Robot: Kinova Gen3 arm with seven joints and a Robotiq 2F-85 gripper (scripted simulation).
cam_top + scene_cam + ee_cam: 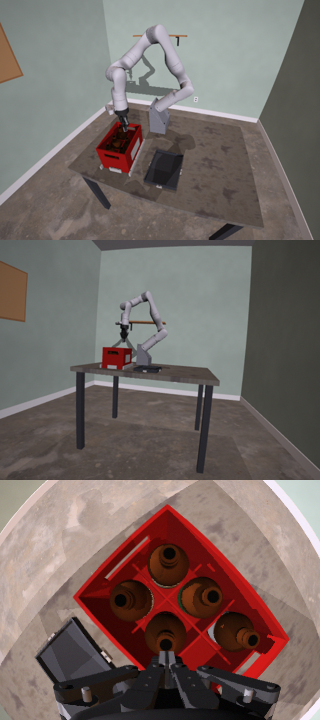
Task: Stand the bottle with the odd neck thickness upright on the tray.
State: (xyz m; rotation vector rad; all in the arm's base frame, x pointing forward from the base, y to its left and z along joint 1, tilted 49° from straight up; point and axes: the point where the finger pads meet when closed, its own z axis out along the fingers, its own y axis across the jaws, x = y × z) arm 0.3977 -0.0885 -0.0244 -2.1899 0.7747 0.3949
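The crate lies 5 cm to the right of my hand and 16 cm below it. From my hand the other things lie so: dark tray 3 cm ahead, 25 cm to the left, 23 cm below.
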